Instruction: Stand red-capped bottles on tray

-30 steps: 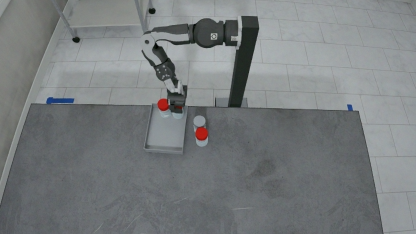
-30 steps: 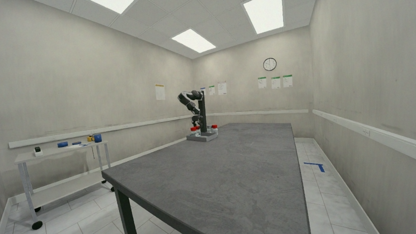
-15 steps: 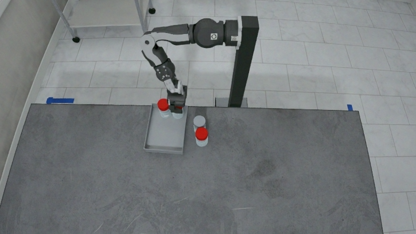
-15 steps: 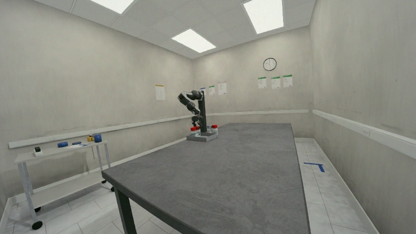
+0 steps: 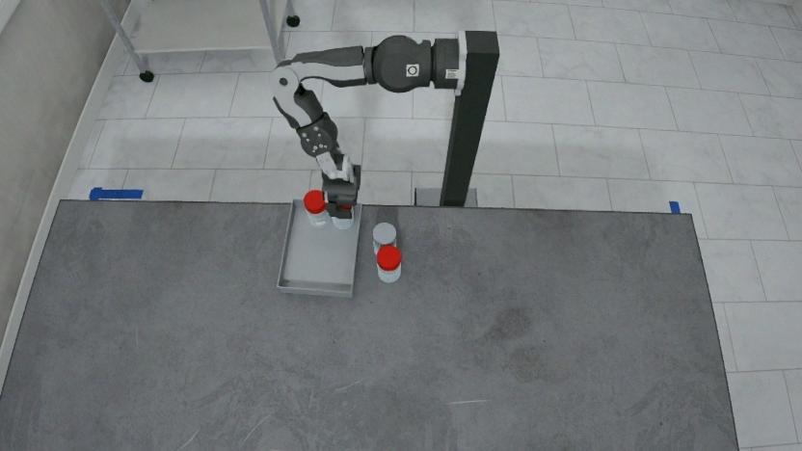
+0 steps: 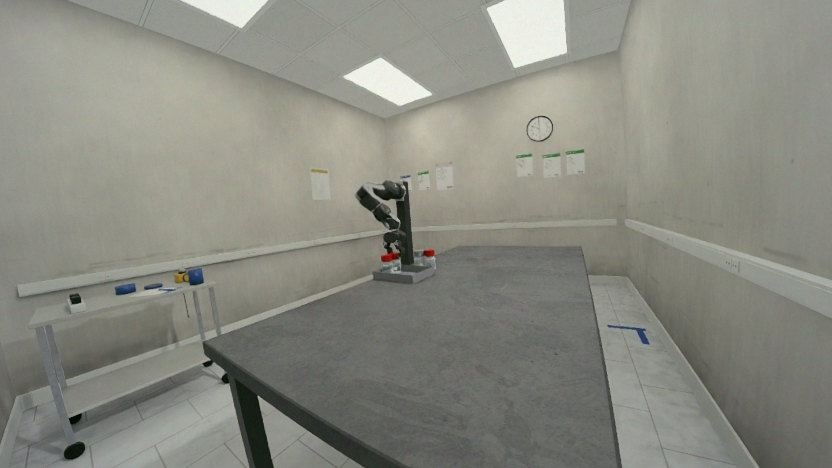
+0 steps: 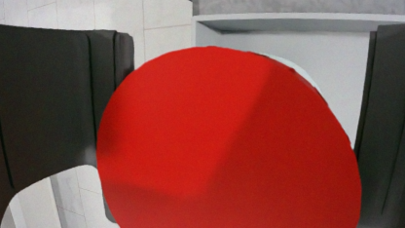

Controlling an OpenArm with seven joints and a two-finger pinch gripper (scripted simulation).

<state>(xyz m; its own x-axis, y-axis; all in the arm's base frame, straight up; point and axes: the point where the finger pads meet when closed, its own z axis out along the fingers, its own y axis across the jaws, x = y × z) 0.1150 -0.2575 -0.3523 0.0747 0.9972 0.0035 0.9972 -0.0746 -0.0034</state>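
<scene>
My hand is 8 cm short of the grey tray, 8 cm above it and 6 cm to the left of it. The rest, counted from my hand: grey-capped bottle 10 cm to the left, 8 cm ahead, 5 cm below.
</scene>
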